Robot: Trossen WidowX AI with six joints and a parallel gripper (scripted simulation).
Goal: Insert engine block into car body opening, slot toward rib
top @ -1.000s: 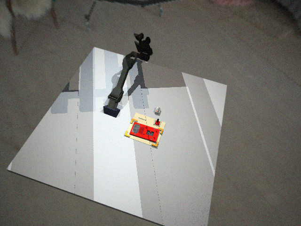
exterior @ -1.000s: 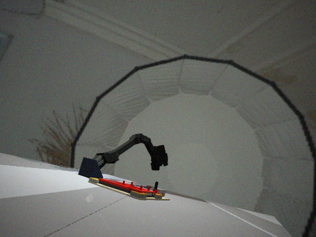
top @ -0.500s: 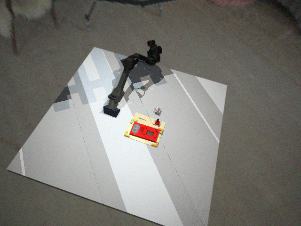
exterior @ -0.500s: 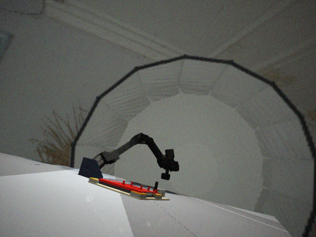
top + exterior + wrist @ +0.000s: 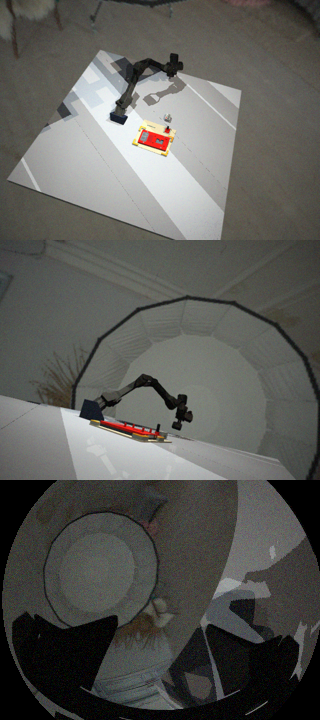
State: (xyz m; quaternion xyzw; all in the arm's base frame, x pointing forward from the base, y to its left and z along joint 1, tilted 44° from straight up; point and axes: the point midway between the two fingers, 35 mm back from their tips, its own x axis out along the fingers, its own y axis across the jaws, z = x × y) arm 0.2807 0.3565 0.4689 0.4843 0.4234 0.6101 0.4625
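The grey ribbed engine block lies 52 cm to the right of my gripper tip, 7 cm below it and 7 cm ahead of it. Round my gripper tip: short black peg 63 cm to the right, 7 cm ahead, 5 cm below.
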